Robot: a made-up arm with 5 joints. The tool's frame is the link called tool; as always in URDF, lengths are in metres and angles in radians. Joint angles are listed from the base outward. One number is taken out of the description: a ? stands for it. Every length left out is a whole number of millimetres.
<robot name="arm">
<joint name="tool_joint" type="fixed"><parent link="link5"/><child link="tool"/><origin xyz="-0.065 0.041 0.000" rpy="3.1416 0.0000 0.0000"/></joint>
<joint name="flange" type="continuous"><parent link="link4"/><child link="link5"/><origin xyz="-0.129 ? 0.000" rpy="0.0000 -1.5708 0.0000"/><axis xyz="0 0 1"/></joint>
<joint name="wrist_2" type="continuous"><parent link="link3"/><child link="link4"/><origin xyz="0.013 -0.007 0.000" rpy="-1.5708 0.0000 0.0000"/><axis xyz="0 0 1"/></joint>
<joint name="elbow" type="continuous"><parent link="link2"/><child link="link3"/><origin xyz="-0.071 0.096 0.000" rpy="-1.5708 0.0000 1.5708"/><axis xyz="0 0 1"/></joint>
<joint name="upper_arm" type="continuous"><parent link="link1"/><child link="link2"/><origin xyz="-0.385 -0.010 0.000" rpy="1.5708 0.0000 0.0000"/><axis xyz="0 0 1"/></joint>
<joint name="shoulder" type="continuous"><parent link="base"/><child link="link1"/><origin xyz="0.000 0.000 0.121" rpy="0.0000 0.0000 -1.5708"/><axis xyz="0 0 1"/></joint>
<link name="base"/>
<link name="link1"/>
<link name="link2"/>
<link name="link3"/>
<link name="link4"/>
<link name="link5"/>
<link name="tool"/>
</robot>
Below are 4 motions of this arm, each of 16 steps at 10 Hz.
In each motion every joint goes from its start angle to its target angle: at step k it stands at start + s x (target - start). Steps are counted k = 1, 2, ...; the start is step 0. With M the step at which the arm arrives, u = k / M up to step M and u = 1 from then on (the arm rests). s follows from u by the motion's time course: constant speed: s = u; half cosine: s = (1 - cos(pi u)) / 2; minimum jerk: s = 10 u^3 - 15 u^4 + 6 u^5.
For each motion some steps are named. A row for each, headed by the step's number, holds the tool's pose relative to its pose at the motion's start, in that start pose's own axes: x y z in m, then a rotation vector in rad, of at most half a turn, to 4 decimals.
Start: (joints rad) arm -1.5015 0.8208 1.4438 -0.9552 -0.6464
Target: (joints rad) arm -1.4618 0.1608 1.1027 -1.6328 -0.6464
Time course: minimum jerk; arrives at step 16
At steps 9, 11, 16:
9: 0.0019 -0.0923 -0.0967 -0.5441 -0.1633 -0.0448
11: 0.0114 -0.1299 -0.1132 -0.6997 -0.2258 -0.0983
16: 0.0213 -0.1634 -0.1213 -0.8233 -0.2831 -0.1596

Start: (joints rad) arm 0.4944 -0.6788 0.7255 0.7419 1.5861
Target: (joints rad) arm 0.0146 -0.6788 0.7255 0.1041 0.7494
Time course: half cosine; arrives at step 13
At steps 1, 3, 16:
1: 0.0000 0.0020 -0.0009 0.0060 -0.0056 0.0121
3: 0.0010 0.0179 -0.0068 0.0498 -0.0509 0.1028
16: 0.0493 0.1836 0.0133 0.2141 -0.5137 0.6840

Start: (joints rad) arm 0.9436 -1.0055 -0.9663 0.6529 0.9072
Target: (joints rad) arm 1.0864 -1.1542 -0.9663 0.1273 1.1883
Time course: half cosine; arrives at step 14
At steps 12, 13, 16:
12: 0.0325 -0.0050 -0.0528 -0.2545 -0.2768 -0.3846
13: 0.0343 -0.0062 -0.0547 -0.2643 -0.2886 -0.3988
16: 0.0350 -0.0067 -0.0553 -0.2676 -0.2926 -0.4036

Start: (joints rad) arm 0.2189 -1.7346 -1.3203 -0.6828 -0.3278
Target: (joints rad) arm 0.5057 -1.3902 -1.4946 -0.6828 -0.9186
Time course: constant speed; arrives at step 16
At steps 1, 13, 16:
1: -0.0047 -0.0037 0.0029 -0.0099 -0.0043 0.0569
13: -0.0463 -0.0406 0.0515 -0.1023 -0.0556 0.7496
16: -0.0535 -0.0466 0.0673 -0.1185 -0.0710 0.9242

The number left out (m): -0.264
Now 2 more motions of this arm.
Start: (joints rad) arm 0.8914 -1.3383 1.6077 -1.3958 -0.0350
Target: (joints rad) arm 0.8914 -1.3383 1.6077 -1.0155 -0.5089
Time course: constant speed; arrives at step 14
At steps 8, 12, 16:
8: 0.0141 0.0071 0.0473 0.2148 -0.0370 0.2697
12: 0.0226 0.0085 0.0706 0.3189 -0.0774 0.4026
16: 0.0271 0.0087 0.0822 0.3697 -0.1031 0.4681

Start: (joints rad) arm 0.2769 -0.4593 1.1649 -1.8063 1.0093
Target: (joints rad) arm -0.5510 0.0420 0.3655 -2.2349 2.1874
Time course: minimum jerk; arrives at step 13
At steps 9, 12, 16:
9: 0.2606 0.0279 -0.1253 -1.0977 -0.0088 -1.3050
12: 0.2890 -0.0139 -0.1735 -1.3627 -0.1762 -1.4061
16: 0.2895 -0.0151 -0.1746 -1.3687 -0.1810 -1.4076

